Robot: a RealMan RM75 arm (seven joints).
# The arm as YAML. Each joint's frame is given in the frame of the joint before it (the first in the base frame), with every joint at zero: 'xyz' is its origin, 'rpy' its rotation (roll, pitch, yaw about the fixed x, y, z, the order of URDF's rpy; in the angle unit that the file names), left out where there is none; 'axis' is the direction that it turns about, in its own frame. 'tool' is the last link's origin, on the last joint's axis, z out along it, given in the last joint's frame.
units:
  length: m
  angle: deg
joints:
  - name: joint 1
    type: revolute
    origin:
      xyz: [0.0, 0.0, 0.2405]
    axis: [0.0, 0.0, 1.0]
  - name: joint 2
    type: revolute
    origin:
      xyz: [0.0, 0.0, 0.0]
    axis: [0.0, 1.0, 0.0]
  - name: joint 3
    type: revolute
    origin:
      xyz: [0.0, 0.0, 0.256]
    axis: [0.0, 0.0, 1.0]
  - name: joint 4
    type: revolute
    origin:
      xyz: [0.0, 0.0, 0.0]
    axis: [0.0, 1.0, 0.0]
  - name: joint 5
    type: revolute
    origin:
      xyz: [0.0, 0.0, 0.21]
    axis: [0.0, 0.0, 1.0]
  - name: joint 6
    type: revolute
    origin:
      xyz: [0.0, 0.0, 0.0]
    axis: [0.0, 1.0, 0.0]
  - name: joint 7
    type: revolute
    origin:
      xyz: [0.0, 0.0, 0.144]
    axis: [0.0, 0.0, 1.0]
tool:
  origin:
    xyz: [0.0, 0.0, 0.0]
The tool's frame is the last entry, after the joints.
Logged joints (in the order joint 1, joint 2, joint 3, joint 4, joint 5, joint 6, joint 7), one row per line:
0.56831 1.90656 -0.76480 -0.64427 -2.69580 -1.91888 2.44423
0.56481 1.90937 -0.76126 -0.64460 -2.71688 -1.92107 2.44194
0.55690 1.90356 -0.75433 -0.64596 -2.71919 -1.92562 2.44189
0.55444 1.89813 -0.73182 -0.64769 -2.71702 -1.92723 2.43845
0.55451 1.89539 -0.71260 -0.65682 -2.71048 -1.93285 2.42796
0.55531 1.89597 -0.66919 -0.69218 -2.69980 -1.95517 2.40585
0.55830 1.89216 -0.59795 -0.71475 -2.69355 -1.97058 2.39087
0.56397 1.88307 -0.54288 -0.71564 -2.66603 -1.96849 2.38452
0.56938 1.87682 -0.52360 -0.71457 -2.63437 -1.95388 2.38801
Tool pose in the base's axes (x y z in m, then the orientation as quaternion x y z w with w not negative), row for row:
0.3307 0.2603 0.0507 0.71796 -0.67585 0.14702 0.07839
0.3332 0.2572 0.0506 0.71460 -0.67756 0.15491 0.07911
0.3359 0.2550 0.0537 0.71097 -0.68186 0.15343 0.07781
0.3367 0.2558 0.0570 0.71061 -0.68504 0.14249 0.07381
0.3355 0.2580 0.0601 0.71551 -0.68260 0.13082 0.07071
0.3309 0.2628 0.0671 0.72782 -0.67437 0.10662 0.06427
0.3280 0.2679 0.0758 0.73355 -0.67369 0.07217 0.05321
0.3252 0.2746 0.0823 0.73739 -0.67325 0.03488 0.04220
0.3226 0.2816 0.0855 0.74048 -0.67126 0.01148 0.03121
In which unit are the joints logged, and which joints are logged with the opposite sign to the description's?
The joints are logged in radians. Opposite sign: none.
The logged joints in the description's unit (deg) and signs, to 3 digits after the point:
32.562 109.238 -43.820 -36.914 -154.458 -109.944 140.044
32.361 109.399 -43.617 -36.933 -155.666 -110.069 139.913
31.908 109.066 -43.220 -37.011 -155.798 -110.330 139.910
31.767 108.755 -41.930 -37.110 -155.674 -110.422 139.713
31.771 108.598 -40.829 -37.633 -155.299 -110.744 139.112
31.817 108.631 -38.342 -39.659 -154.687 -112.023 137.845
31.988 108.413 -34.260 -40.952 -154.329 -112.906 136.987
32.313 107.892 -31.105 -41.003 -152.752 -112.786 136.623
32.623 107.534 -30.000 -40.942 -150.938 -111.949 136.823

